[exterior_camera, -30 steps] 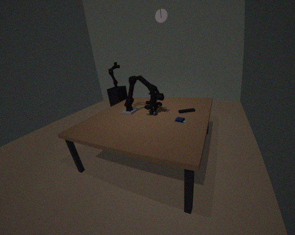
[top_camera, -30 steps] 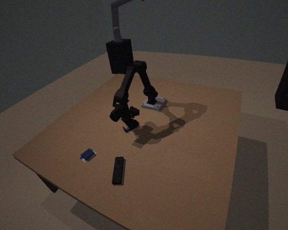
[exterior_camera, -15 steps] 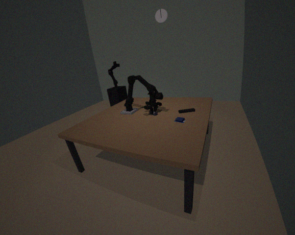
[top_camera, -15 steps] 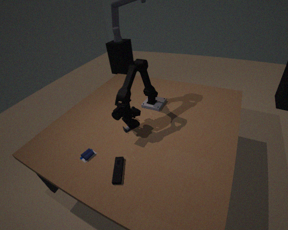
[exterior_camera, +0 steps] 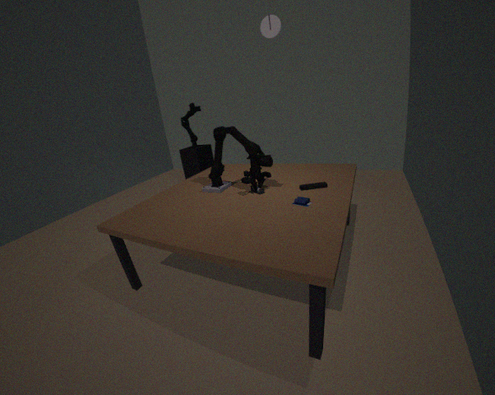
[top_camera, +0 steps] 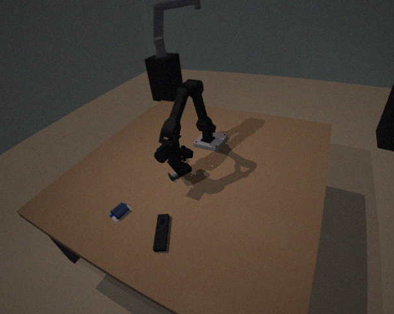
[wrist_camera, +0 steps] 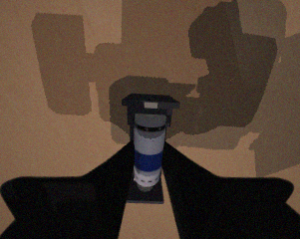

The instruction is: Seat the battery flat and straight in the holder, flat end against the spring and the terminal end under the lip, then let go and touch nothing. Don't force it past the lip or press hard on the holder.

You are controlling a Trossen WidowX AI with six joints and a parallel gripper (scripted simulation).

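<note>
Right now the battery is 10 mm above my gripper tip. Round my gripper tip: black bar (310 mm ahead, 130 mm to the left, 10 mm above); then white pack (310 mm ahead, 100 mm to the right).
</note>
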